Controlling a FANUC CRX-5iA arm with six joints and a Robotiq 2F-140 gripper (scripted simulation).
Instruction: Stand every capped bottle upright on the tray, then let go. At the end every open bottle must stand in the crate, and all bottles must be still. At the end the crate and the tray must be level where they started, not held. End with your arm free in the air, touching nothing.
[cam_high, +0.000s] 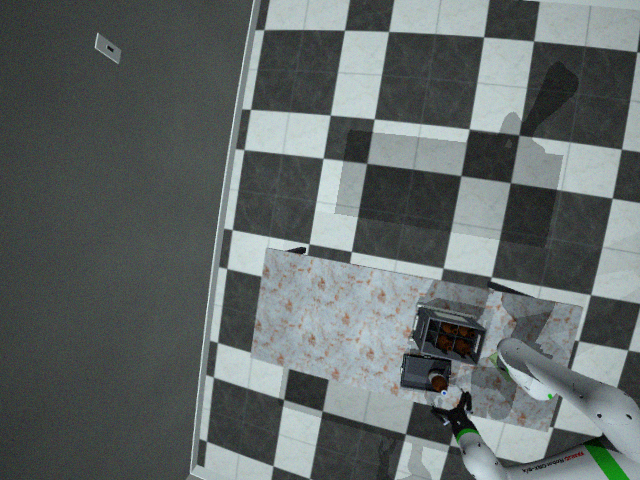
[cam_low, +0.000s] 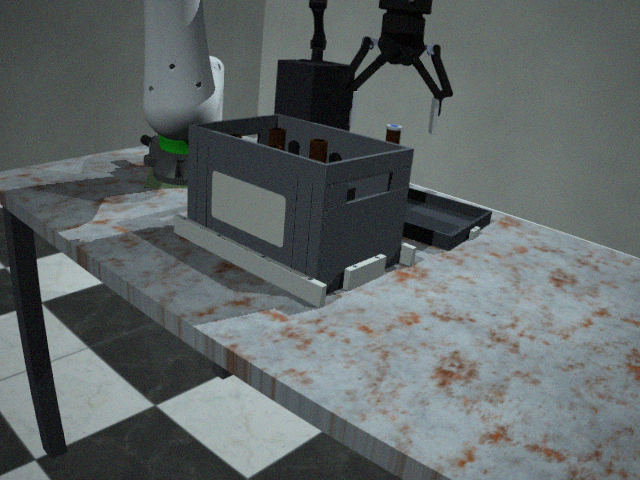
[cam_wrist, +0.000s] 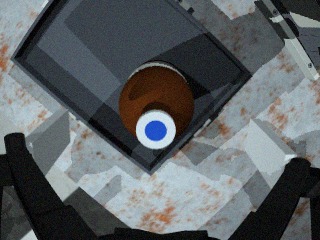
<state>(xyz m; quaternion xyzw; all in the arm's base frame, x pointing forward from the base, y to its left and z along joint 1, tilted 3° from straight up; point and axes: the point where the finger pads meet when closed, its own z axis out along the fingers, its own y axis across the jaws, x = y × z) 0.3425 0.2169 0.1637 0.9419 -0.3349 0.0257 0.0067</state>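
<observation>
The capped bottle lies 8 cm below my hand. From my hand the other things lie so: dark tray: 15 cm below, 6 cm ahead, 1 cm to the left; dark grey crate: 27 cm to the right, 8 cm below, 6 cm ahead.
</observation>
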